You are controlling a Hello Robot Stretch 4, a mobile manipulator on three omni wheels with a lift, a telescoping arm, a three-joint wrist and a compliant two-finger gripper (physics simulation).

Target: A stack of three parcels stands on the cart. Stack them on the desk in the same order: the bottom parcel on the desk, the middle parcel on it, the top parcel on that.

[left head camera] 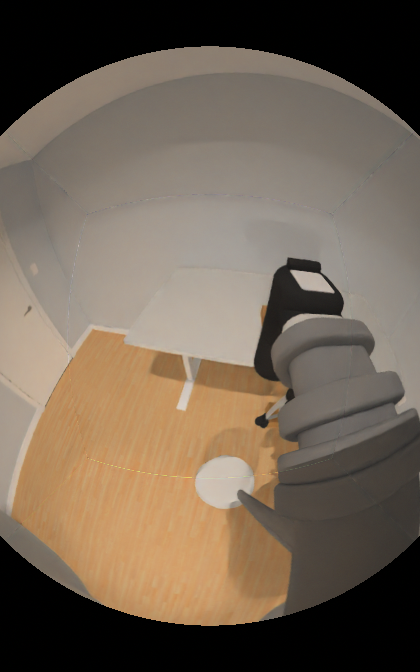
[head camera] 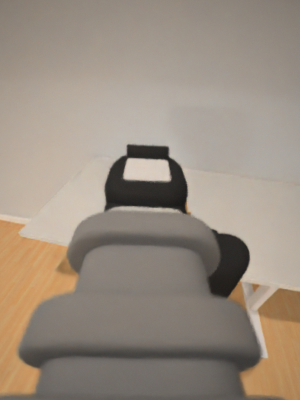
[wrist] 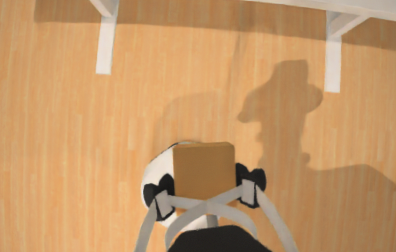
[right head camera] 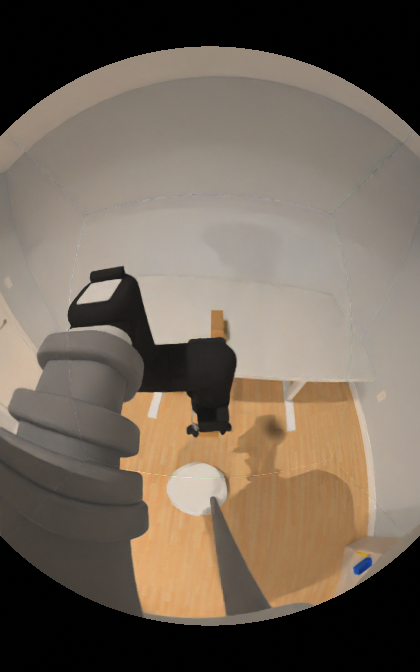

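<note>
My gripper is shut on a brown box-shaped parcel, with one finger on each side, and holds it above the floor in front of the desk. In the right head view a thin edge of this parcel shows below the fingers. The white desk stands against the wall. Brown parcel material stands on it, partly hidden by my arm; I cannot tell how many parcels it is. The held parcel is lower in the right head view, apart from the desk. The cart does not show.
White desk legs reach down to the wooden floor. A wall rises behind the desk. A low shelf with a blue block stands at the lower right in the right head view. My round white base part is below the gripper.
</note>
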